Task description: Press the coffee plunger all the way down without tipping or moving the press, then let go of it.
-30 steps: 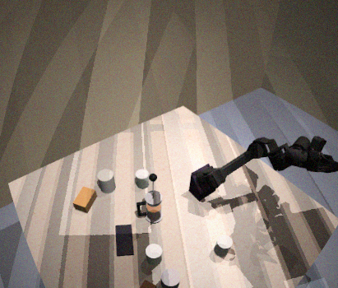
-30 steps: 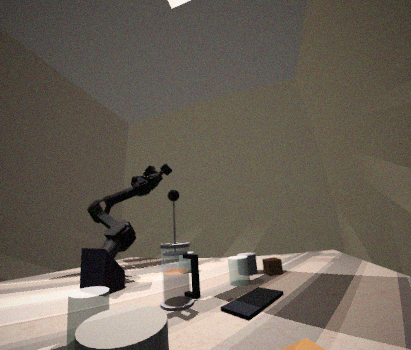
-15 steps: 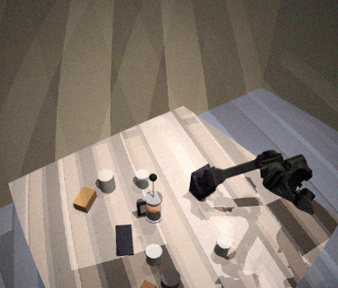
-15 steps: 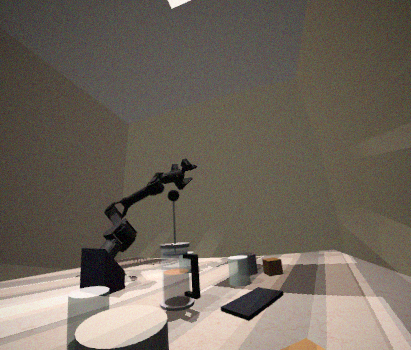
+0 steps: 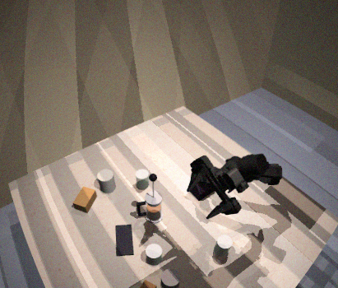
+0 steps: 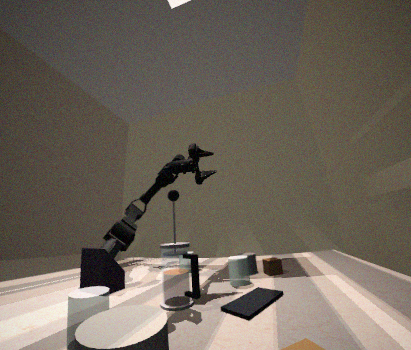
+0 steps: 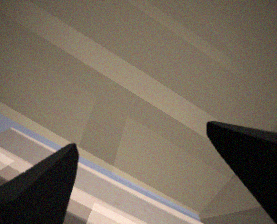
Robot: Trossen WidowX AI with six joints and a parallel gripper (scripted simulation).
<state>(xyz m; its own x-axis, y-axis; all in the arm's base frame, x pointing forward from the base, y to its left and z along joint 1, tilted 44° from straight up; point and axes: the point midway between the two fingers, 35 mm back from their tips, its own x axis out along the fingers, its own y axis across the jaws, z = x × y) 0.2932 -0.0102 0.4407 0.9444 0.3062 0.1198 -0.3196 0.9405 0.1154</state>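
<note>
My gripper tip is now 29 cm to the left of the coffee press and 32 cm above it. Round my gripper tip: orange box: 25 cm ahead, 50 cm to the right, 43 cm below.
</note>
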